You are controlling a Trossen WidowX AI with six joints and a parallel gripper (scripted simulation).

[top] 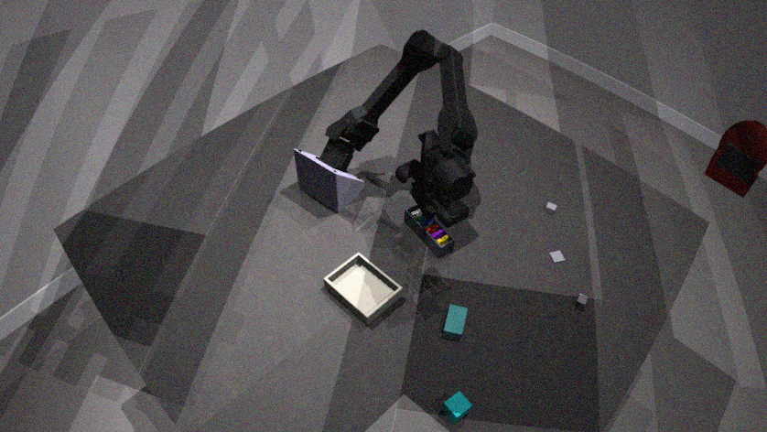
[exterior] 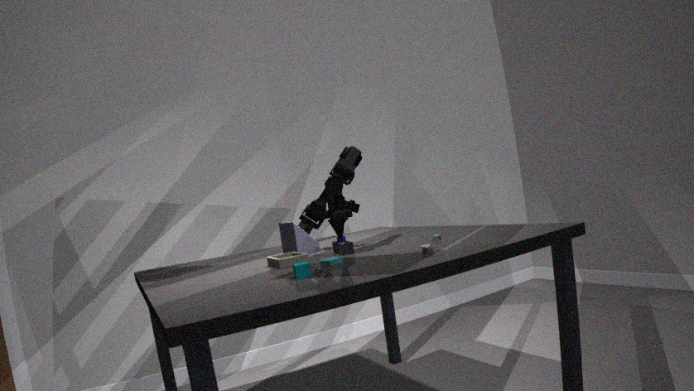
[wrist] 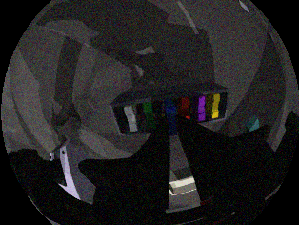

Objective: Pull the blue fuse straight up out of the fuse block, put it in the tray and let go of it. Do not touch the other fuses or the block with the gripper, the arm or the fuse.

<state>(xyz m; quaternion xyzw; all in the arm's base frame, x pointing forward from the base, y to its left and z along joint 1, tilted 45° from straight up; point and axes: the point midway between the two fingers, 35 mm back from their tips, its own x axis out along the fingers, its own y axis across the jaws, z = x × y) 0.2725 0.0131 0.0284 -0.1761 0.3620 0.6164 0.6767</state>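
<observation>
Right now the tray is 220 mm to the right of my gripper tip and 50 mm below it. From my gripper tip the other things lie so: blue fuse (10 mm below); then flat teal block (190 mm ahead, 150 mm to the right, 50 mm below); then teal cube (310 mm to the right, 310 mm ahead, 30 mm below).
</observation>
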